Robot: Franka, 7 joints.
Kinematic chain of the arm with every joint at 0, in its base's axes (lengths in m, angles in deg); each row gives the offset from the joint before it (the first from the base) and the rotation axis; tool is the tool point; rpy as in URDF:
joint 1: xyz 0 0 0.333 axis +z
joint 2: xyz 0 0 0 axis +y
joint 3: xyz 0 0 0.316 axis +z
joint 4: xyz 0.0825 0 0 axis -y
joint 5: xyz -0.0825 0 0.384 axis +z
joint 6: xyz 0 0 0 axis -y
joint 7: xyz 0.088 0 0 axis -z
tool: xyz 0 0 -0.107 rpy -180 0 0
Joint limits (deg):
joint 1: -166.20..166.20
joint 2: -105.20..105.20
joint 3: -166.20..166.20
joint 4: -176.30..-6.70
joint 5: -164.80..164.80
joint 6: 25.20..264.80
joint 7: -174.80..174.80
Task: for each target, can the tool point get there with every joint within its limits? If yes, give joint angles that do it. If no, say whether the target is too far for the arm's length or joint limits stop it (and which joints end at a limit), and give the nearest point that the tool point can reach.
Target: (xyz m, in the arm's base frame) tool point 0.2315 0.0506 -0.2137
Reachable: yes | joints 2.02 89.42 -5.02 -103.35 55.48 88.25 29.07
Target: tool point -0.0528 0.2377 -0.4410
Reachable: no: joint limits stop it (at a limit: joint 2) | nearest point -0.0539 0.2429 -0.3596 | short by 0.082 m
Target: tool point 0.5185 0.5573 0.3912
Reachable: yes | joints 40.41 56.75 32.84 -55.12 69.23 214.25 -132.35
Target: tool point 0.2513 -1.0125 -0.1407
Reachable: no: too far | nearest point 0.1882 -0.7581 -0.0217 | short by 0.288 m
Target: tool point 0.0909 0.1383 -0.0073
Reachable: yes | joints 61.17 57.20 -18.57 -162.87 -54.64 212.34 -103.09
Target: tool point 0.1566 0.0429 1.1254
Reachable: yes | joints 46.70 6.53 -74.73 -26.44 -10.79 206.18 -34.07
